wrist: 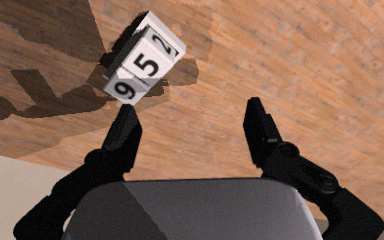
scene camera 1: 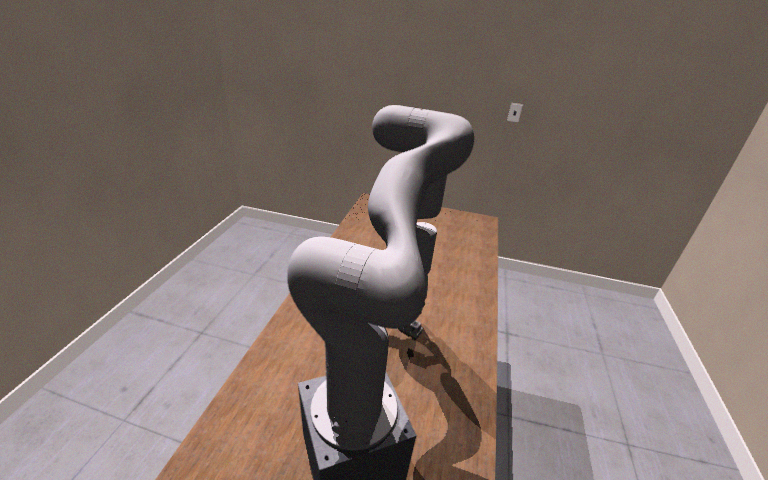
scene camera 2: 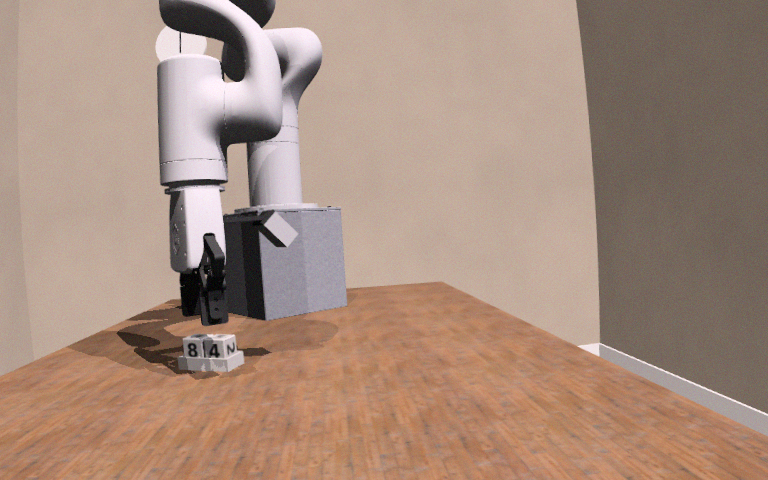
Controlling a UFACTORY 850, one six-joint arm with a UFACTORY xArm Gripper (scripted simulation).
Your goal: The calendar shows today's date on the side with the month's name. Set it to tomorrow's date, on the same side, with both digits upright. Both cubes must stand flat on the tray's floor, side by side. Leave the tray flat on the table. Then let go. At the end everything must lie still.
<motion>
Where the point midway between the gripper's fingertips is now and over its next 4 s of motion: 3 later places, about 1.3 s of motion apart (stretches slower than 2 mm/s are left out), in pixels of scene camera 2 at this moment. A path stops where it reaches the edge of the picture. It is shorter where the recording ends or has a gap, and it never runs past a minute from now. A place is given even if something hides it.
My gripper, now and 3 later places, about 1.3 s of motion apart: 204,319; 253,304; 208,305; 151,307
</motion>
